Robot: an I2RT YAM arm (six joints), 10 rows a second.
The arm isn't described. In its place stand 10 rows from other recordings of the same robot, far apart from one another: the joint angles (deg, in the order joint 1, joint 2, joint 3, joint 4, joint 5, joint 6), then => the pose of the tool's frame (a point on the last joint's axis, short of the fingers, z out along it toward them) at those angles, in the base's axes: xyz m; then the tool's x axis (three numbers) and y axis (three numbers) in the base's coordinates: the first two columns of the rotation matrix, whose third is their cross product.
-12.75 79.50 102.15 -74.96 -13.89 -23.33 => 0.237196, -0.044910, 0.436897, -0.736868, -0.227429, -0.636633, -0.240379, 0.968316, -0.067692
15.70 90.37 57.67 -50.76 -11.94 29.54 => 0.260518, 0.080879, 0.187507, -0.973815, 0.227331, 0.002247, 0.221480, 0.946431, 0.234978
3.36 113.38 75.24 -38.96 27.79 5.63 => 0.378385, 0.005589, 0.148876, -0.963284, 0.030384, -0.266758, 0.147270, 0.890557, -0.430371
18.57 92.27 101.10 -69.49 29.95 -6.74 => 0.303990, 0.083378, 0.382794, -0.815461, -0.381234, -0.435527, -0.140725, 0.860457, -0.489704
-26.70 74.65 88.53 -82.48 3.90 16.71 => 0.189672, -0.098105, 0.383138, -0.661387, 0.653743, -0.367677, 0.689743, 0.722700, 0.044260
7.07 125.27 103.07 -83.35 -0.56 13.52 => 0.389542, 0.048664, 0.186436, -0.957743, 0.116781, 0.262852, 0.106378, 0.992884, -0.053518
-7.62 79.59 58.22 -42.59 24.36 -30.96 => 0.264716, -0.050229, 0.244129, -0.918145, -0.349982, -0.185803, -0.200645, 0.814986, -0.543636
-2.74 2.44 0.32 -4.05 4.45 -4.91 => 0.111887, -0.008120, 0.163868, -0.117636, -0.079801, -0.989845, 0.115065, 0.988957, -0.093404
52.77 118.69 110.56 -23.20 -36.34 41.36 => 0.276917, 0.399297, 0.316451, -0.862286, -0.255016, -0.437527, -0.503369, 0.336865, 0.795702
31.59 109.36 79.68 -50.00 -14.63 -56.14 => 0.310046, 0.201223, 0.186698, -0.014028, -0.951877, -0.306160, -0.999784, 0.018051, -0.010313
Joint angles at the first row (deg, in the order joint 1, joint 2, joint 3, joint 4, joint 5, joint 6):
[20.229 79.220 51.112 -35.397 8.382 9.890]
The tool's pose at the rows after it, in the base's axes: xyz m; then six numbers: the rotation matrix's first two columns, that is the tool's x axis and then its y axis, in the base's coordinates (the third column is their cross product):
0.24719, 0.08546, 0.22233, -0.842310, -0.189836, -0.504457, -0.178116, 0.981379, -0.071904
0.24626, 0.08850, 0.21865, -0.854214, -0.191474, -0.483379, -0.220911, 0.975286, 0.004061
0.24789, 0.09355, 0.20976, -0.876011, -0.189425, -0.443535, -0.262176, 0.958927, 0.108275
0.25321, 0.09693, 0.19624, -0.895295, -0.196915, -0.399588, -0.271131, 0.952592, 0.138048
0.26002, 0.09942, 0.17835, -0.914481, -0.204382, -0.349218, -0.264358, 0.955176, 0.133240
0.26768, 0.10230, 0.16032, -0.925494, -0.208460, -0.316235, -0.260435, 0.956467, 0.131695
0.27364, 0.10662, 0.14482, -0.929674, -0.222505, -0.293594, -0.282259, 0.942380, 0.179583
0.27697, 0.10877, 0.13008, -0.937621, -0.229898, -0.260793, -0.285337, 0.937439, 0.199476
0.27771, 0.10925, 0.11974, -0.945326, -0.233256, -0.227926, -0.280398, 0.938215, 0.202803
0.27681, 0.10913, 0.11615, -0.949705, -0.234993, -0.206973, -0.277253, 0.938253, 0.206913
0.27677, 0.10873, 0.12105, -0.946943, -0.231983, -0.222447, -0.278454, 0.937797, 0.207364
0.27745, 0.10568, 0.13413, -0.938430, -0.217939, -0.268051, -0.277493, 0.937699, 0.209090
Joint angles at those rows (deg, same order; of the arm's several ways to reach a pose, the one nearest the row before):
[20.229 77.123 51.113 -34.457 8.535 6.568]
[20.229 77.581 50.849 -34.544 3.399 6.656]
[20.228 79.462 50.611 -34.174 -3.333 7.201]
[20.229 82.697 50.567 -33.430 -5.475 7.202]
[20.228 86.893 50.566 -32.381 -5.453 7.180]
[20.228 91.153 50.566 -30.131 -5.541 7.180]
[20.228 94.825 50.565 -27.551 -8.776 6.545]
[20.230 98.083 50.566 -26.152 -10.174 6.329]
[20.228 100.246 50.566 -25.912 -10.502 6.306]
[20.228 100.946 50.564 -26.413 -10.830 6.305]
[20.164 99.942 50.588 -26.522 -10.786 6.350]
[19.574 97.275 50.633 -26.525 -10.721 6.372]

